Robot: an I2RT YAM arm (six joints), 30 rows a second.
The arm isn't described. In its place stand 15 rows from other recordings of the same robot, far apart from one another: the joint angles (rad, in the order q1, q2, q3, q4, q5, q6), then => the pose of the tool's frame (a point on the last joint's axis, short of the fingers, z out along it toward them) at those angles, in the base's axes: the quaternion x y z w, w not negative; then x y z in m.
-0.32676 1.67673 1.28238 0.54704 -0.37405 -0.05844 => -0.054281 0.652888 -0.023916 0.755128 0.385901 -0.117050 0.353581
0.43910 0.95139 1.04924 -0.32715 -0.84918 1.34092 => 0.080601 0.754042 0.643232 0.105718 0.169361 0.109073 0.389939
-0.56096 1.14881 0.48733 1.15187 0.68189 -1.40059 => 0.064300 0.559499 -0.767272 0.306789 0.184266 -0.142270 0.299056
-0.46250 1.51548 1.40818 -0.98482 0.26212 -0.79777 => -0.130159 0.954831 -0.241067 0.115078 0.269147 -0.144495 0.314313
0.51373 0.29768 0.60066 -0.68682 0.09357 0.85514 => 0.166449 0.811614 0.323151 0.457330 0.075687 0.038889 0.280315
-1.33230 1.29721 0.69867 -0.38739 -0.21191 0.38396 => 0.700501 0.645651 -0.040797 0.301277 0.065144 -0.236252 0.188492
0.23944 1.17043 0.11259 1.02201 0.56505 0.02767 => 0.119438 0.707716 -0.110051 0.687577 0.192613 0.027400 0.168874
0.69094 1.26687 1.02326 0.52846 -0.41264 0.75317 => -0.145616 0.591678 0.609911 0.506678 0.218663 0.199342 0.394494
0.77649 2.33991 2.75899 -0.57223 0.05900 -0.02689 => -0.278999 0.705906 0.217360 0.613687 0.366184 0.356776 0.440985
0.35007 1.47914 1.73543 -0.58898 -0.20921 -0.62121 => -0.431659 0.688043 0.006261 0.583291 0.298506 0.116858 0.460999
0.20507 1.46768 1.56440 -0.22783 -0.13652 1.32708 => 0.361038 0.659098 0.492971 0.438429 0.331121 0.073820 0.445193
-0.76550 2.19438 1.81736 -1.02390 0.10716 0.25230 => 0.488731 0.866670 -0.073114 0.068398 0.316448 -0.309379 0.185582
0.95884 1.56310 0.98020 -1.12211 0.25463 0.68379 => -0.144110 0.979162 -0.134997 0.047426 0.145802 0.192135 0.185250
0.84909 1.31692 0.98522 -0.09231 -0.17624 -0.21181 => -0.464539 0.697658 0.239497 0.490019 0.196335 0.232533 0.301120
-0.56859 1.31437 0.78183 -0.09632 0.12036 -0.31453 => 0.139762 0.878892 -0.242014 0.386582 0.236174 -0.155983 0.231851
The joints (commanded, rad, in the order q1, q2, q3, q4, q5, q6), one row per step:
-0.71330 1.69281 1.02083 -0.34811 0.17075 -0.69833
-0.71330 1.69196 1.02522 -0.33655 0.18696 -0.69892
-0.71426 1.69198 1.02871 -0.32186 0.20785 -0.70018
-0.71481 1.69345 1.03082 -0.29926 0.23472 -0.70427
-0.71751 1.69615 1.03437 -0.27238 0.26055 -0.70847
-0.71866 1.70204 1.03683 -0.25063 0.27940 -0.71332
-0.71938 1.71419 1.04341 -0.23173 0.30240 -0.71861
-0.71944 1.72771 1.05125 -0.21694 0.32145 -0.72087
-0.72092 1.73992 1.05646 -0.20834 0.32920 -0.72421
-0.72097 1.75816 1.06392 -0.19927 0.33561 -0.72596
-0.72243 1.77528 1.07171 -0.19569 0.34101 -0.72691
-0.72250 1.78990 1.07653 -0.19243 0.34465 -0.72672
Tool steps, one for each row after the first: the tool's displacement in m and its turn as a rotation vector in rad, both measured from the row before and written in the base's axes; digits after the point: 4 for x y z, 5 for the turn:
0.0010 -0.0016 0.0023 -0.02155 -0.00343 -0.00811
0.0008 -0.0021 0.0020 -0.02547 -0.00163 -0.01131
0.0011 -0.0024 0.0017 -0.03312 -0.00085 -0.01236
0.0011 -0.0034 0.0020 -0.03515 -0.00481 -0.01446
0.0013 -0.0025 0.0003 -0.02466 -0.00107 -0.00876
0.0020 -0.0031 -0.0006 -0.02378 0.00512 -0.01085
0.0022 -0.0029 -0.0011 -0.01776 0.00437 -0.01025
0.0013 -0.0022 -0.0019 -0.00638 0.00489 -0.00388
0.0024 -0.0024 -0.0034 -0.00302 0.00569 -0.00278
0.0017 -0.0024 -0.0033 0.00042 0.00771 -0.00413
0.0015 -0.0015 -0.0034 0.00222 0.00667 -0.00247

